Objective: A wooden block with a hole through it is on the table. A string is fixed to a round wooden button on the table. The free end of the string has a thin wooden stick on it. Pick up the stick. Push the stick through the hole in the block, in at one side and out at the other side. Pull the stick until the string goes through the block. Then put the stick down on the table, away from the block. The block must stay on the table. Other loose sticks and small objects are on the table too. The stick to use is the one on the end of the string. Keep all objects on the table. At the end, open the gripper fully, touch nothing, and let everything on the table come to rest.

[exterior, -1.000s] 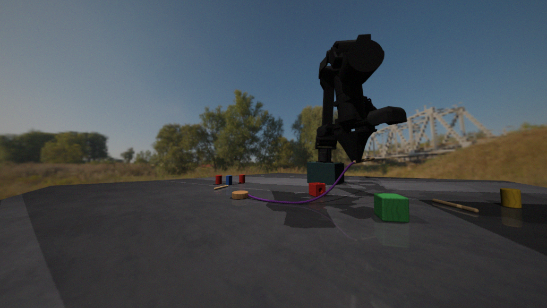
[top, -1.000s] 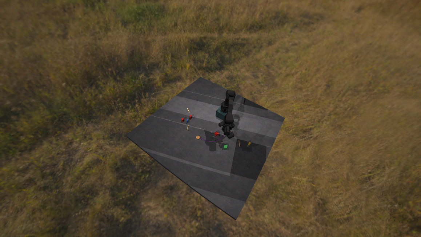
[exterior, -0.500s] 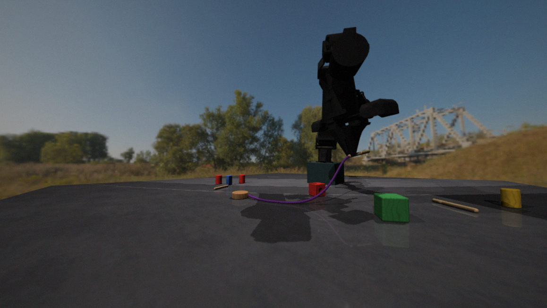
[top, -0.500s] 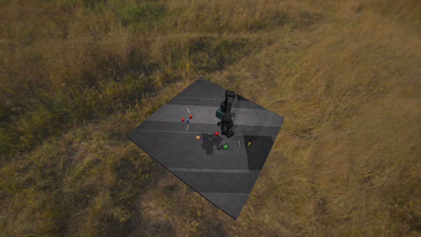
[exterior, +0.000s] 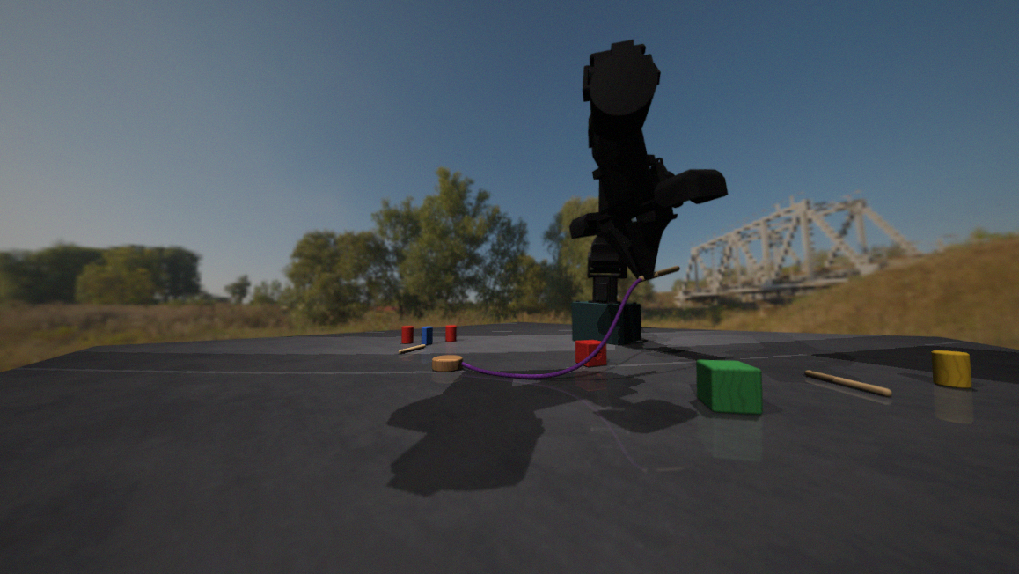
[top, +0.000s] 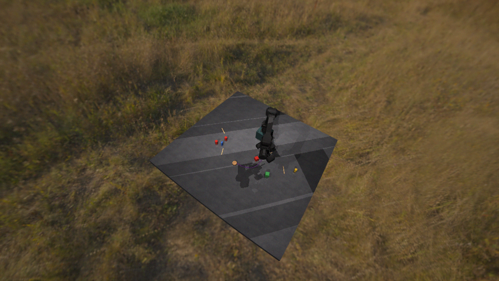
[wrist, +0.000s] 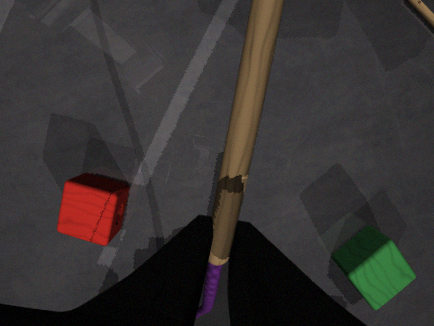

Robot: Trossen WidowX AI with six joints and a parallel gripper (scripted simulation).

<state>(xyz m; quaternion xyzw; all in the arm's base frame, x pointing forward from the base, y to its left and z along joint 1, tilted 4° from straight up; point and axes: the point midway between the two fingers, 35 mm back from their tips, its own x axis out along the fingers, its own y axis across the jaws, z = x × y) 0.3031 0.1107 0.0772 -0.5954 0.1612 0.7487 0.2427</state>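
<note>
My gripper tip is 90 mm short of the green block, 70 mm to the right of it and 100 mm above it. Also, from my gripper tip: red block: 10 mm behind, 70 mm to the right, 100 mm below; thin wooden stick: 10 mm behind, 10 mm to the left, 10 mm above; loose stick: 40 mm behind, 170 mm to the left, 110 mm below.
</note>
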